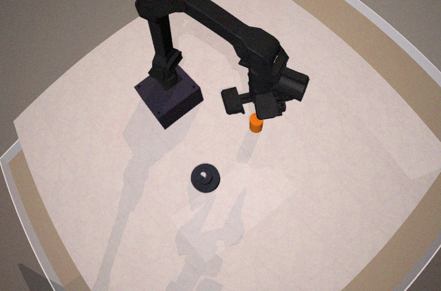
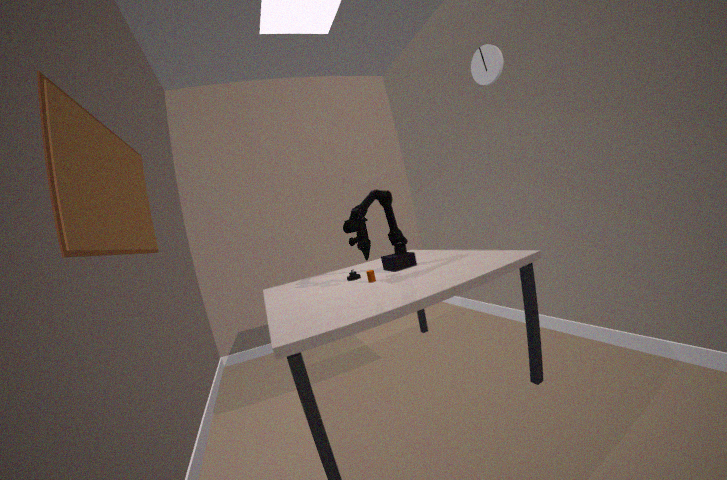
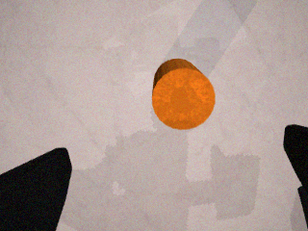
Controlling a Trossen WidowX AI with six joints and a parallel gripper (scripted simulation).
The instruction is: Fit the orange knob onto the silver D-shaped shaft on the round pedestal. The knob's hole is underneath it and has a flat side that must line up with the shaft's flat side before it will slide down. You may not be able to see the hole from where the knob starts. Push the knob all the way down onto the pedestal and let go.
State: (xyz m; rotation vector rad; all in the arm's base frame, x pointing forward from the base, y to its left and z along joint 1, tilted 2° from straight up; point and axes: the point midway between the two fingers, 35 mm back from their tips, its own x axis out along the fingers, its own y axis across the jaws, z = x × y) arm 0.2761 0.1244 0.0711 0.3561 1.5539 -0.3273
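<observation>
My gripper tip is now 1 cm to the left of the orange knob and 8 cm above it. From my gripper tip the other things lie so: round pedestal: 3 cm ahead, 22 cm to the right, 10 cm below.
</observation>
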